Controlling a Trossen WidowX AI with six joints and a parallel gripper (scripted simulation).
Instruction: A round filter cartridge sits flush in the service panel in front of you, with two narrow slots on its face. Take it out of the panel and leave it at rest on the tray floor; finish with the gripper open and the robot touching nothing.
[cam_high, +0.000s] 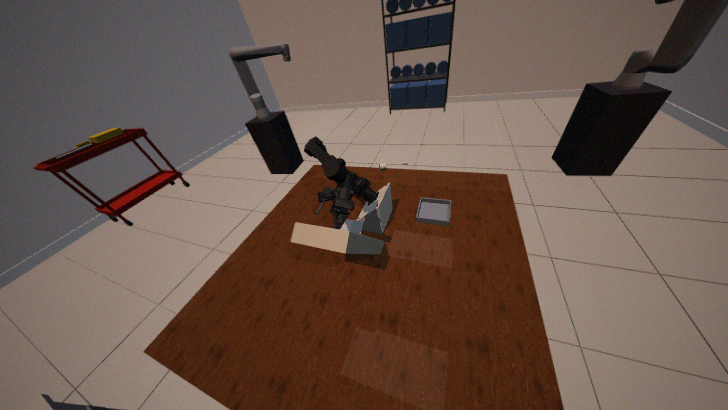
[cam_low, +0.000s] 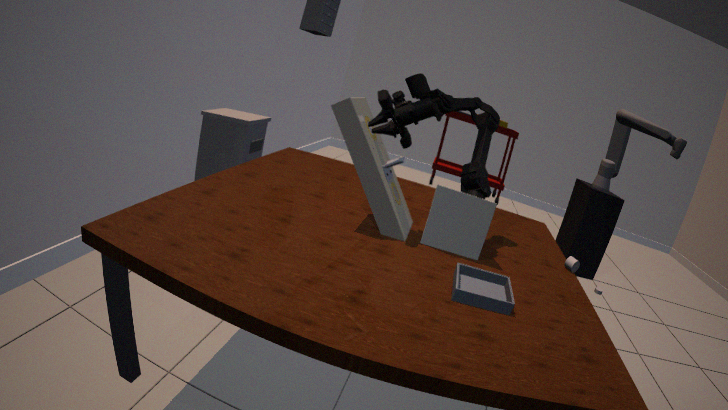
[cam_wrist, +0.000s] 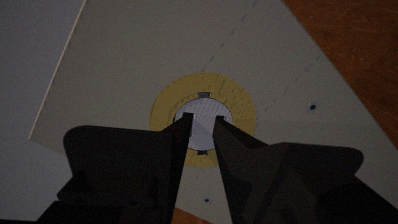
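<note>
My gripper tip is 10 mm short of the round cartridge and 10 mm above it. From my gripper tip the other things lie so: grey tray (390 mm behind, 330 mm to the left, 260 mm below); service panel (40 mm behind, 80 mm below).
</note>
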